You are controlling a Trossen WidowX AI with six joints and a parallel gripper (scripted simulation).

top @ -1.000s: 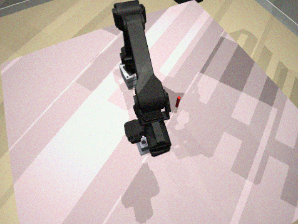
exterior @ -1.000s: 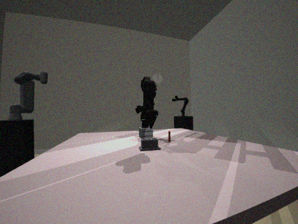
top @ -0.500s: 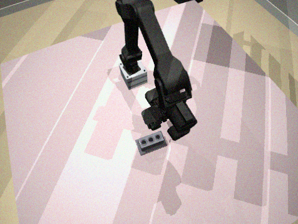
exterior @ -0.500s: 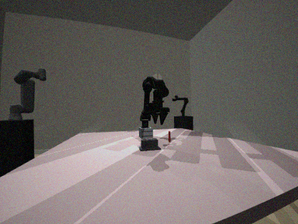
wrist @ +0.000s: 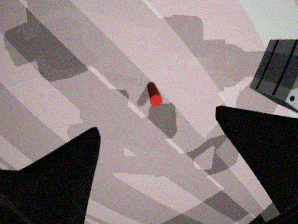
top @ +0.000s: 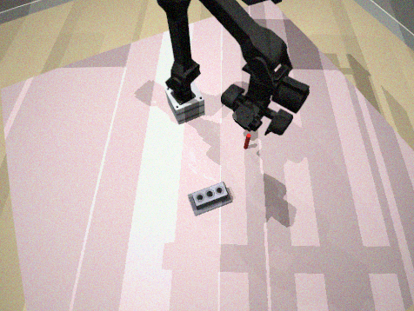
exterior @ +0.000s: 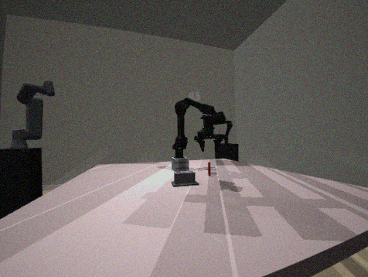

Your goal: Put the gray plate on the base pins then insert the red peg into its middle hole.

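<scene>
The red peg lies 10 cm below my gripper tip and 1 cm behind it. From my gripper tip the other things lie so: gray plate: 20 cm to the right, 10 cm below, 7 cm ahead; base: 20 cm to the right, 13 cm below, 7 cm ahead.
</scene>
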